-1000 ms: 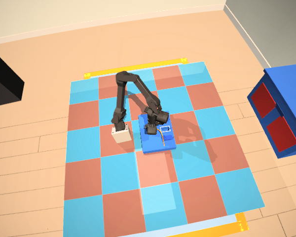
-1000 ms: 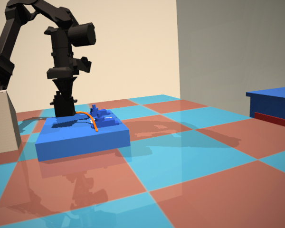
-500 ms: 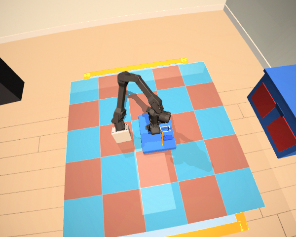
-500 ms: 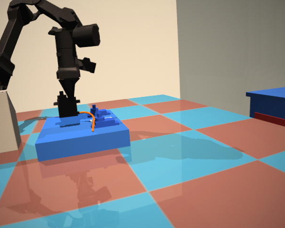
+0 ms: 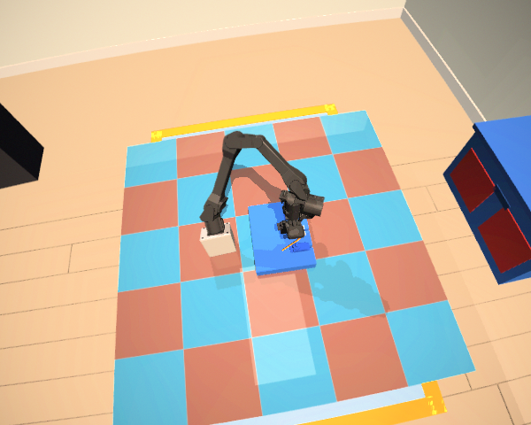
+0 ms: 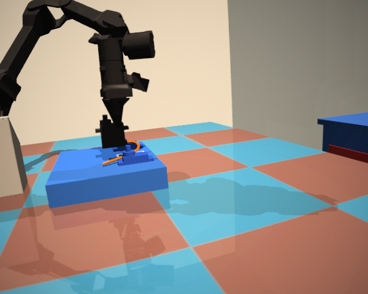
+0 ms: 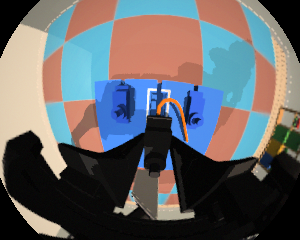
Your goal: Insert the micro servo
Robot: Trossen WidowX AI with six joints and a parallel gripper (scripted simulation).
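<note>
My gripper tip is 80 mm past the blue deck, 10 mm to the right of it and 100 mm above it.
</note>
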